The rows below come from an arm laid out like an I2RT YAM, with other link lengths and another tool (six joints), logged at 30 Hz.
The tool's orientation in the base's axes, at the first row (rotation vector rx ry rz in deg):
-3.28 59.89 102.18
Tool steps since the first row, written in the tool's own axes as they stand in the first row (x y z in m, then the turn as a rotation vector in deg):
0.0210 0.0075 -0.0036 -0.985 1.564 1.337
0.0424 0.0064 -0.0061 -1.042 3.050 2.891
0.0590 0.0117 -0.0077 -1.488 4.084 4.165
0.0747 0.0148 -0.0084 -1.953 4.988 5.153
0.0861 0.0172 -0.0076 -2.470 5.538 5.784
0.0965 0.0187 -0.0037 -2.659 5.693 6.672
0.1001 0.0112 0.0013 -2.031 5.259 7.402
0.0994 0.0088 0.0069 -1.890 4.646 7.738
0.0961 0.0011 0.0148 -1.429 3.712 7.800
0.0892 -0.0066 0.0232 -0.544 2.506 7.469
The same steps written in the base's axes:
-0.0173 0.0123 -0.0077 -0.202 0.011 2.272
-0.0277 0.0266 -0.0202 -0.697 0.860 4.186
-0.0403 0.0372 -0.0258 -0.769 1.279 5.832
-0.0505 0.0480 -0.0319 -0.847 1.506 7.229
-0.0575 0.0567 -0.0354 -0.771 1.492 8.210
-0.0620 0.0668 -0.0370 -0.439 1.930 8.949
-0.0558 0.0736 -0.0403 -0.101 2.924 8.832
-0.0513 0.0770 -0.0379 0.447 3.314 8.594
-0.0405 0.0806 -0.0362 0.980 3.788 7.833
-0.0278 0.0819 -0.0324 1.362 4.340 6.455

